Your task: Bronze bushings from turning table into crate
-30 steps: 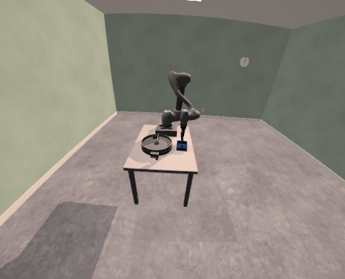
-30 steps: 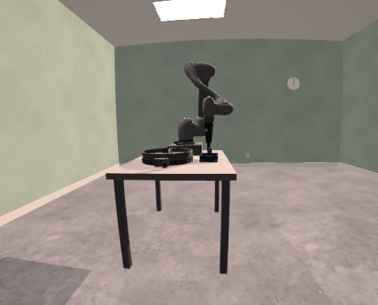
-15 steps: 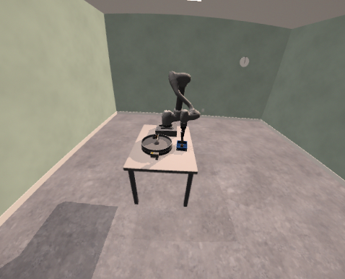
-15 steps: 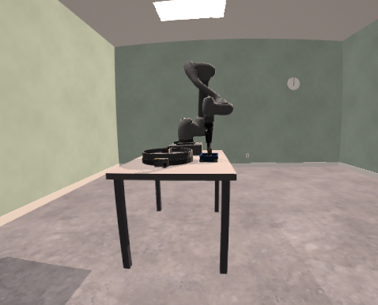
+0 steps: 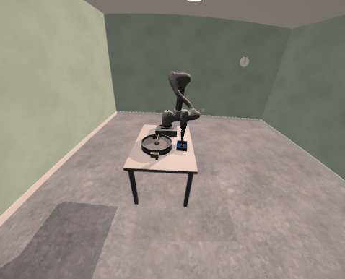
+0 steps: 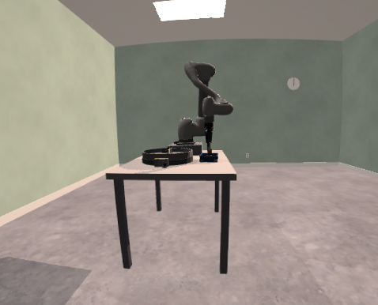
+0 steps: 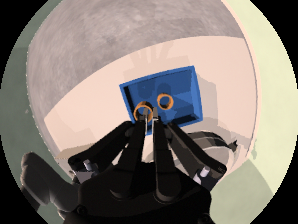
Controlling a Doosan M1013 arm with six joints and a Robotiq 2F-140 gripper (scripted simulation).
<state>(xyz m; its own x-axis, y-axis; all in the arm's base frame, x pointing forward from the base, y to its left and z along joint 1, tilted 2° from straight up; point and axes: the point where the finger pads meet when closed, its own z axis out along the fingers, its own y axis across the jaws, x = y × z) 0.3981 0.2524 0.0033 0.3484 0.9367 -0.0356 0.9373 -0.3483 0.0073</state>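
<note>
My hand is 4 cm short of the blue crate and 9 cm above it. Also, from my hand: round turning table (7 cm ahead, 35 cm to the right, 6 cm below).
</note>
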